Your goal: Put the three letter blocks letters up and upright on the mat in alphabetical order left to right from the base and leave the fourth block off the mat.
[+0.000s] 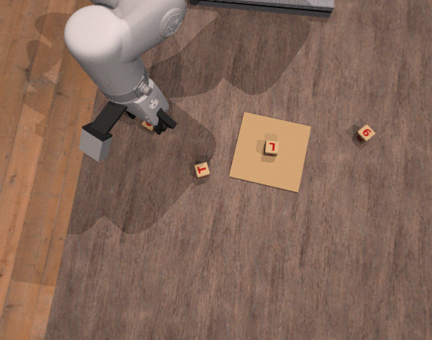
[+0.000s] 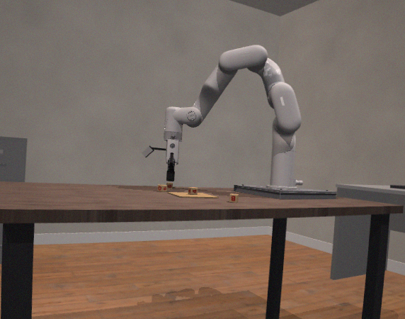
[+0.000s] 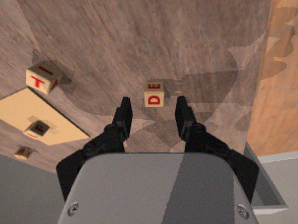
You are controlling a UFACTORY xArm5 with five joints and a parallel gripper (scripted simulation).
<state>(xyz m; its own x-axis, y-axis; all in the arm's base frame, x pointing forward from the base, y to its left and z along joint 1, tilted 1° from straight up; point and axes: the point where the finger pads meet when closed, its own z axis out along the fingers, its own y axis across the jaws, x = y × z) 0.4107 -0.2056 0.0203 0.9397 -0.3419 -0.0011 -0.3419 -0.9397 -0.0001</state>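
The tan mat is 250 mm to the left of my hand, 50 mm below it and 10 mm ahead of it.
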